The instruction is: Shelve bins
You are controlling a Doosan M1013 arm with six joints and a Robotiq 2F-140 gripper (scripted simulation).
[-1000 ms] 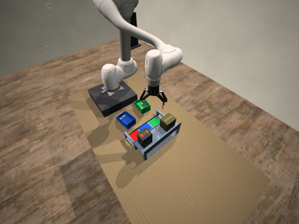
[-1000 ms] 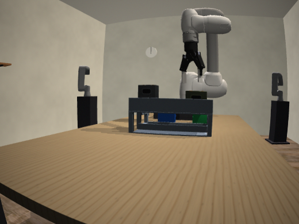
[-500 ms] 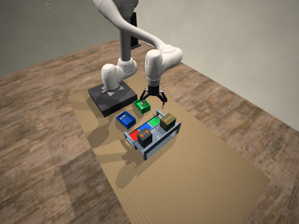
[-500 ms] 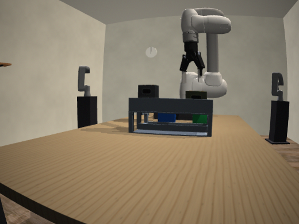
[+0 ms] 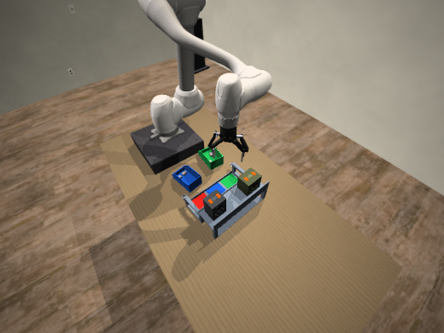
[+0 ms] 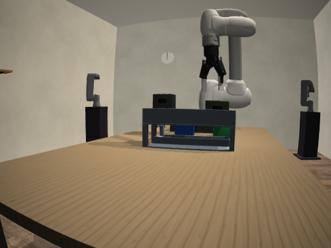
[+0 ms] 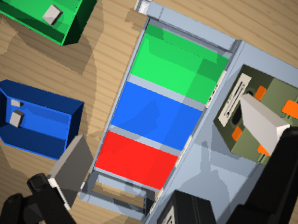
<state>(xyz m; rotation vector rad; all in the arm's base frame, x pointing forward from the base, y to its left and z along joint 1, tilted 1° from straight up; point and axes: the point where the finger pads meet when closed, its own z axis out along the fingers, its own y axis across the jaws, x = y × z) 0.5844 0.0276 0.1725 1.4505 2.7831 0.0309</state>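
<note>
My gripper is now 210 mm past the blue bin, 160 mm to the left of it and 220 mm above it. Also, from my hand: olive box (140 mm ahead, 20 mm to the left, 110 mm below); then black box (120 mm ahead, 210 mm to the right, 90 mm below); then green bin (240 mm behind, 70 mm to the left, 220 mm below).
</note>
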